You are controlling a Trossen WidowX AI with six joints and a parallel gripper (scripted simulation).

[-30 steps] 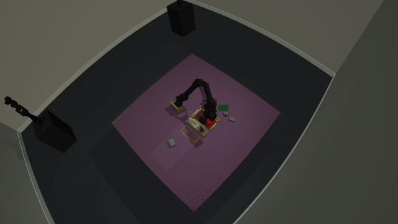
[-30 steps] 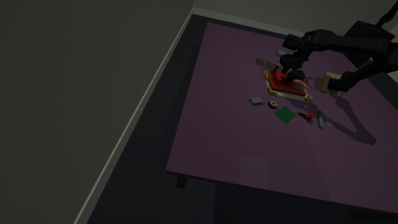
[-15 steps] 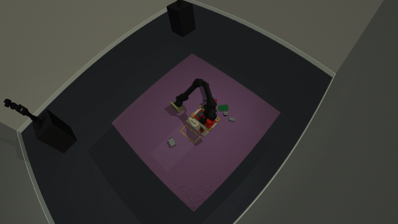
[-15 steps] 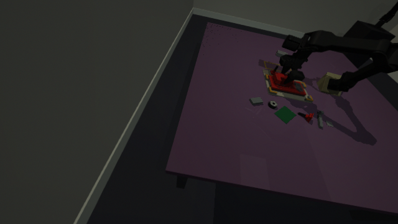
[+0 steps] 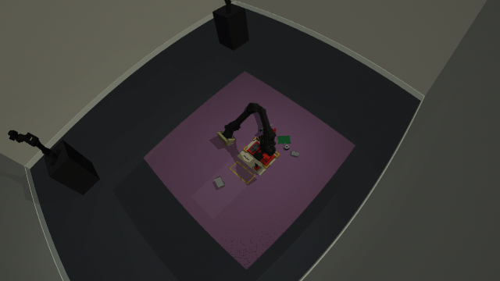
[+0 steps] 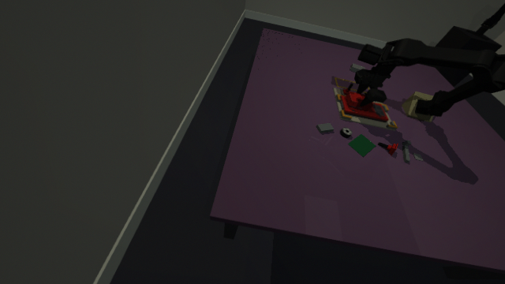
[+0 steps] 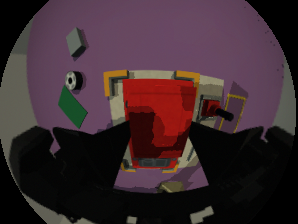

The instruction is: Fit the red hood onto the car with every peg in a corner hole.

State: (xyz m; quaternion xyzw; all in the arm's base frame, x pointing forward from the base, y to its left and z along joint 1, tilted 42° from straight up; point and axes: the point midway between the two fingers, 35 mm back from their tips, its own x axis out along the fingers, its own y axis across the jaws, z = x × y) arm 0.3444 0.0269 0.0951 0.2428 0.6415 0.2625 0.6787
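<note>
My gripper tip is now 10 mm below the red hood. Round my gripper tip: green square plate: 220 mm to the left, 50 mm below; then grey engine block: 10 mm to the left, 20 mm below.
</note>
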